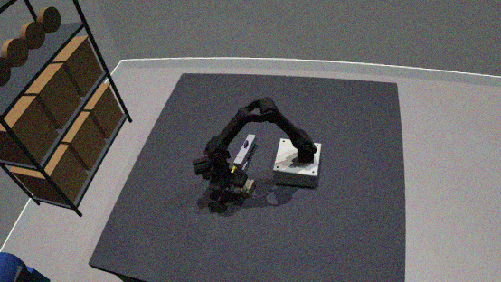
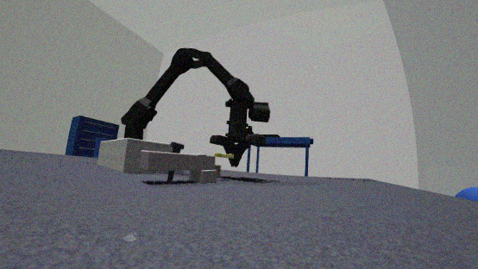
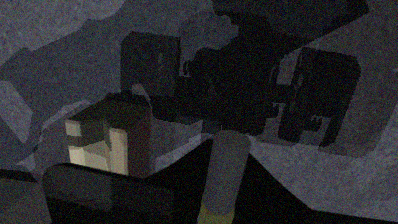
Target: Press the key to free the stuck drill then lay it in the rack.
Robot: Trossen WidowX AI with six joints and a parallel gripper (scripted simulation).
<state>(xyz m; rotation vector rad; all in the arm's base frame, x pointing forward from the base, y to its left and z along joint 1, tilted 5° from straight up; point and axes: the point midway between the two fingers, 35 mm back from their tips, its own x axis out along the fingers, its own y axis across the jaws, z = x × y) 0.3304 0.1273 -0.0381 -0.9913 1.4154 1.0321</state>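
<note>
My gripper tip is 4 cm to the left of the drill, 3 cm below it and 1 cm past it. Also, from my gripper tip: black key 22 cm to the right, 6 cm behind, 1 cm above; tan block 8 cm behind, 2 cm below, 1 cm to the right.
</note>
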